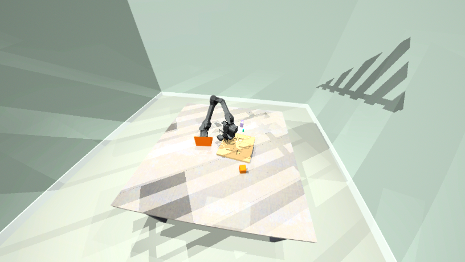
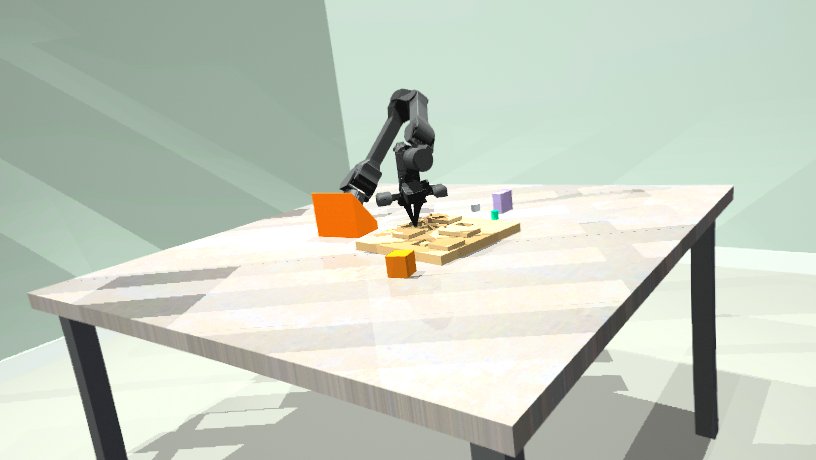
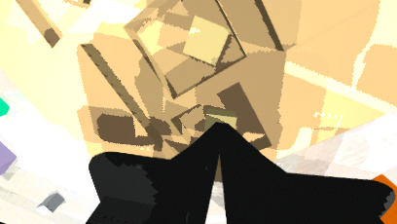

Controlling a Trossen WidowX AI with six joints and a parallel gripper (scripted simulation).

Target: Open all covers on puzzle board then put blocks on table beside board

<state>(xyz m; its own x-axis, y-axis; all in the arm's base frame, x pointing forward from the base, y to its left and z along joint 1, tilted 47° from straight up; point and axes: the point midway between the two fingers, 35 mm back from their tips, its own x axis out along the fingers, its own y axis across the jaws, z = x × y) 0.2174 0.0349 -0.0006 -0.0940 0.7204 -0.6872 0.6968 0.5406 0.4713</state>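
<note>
My gripper tip is now 170 mm to the right of the green block, 150 mm short of it and 10 mm above it. From my gripper tip the other things lie so: grey block: 250 mm to the left, 40 mm ahead, 10 mm below; purple block: 260 mm to the left, 130 mm ahead, 10 mm above; orange cube: 290 mm to the right, 170 mm ahead.
</note>
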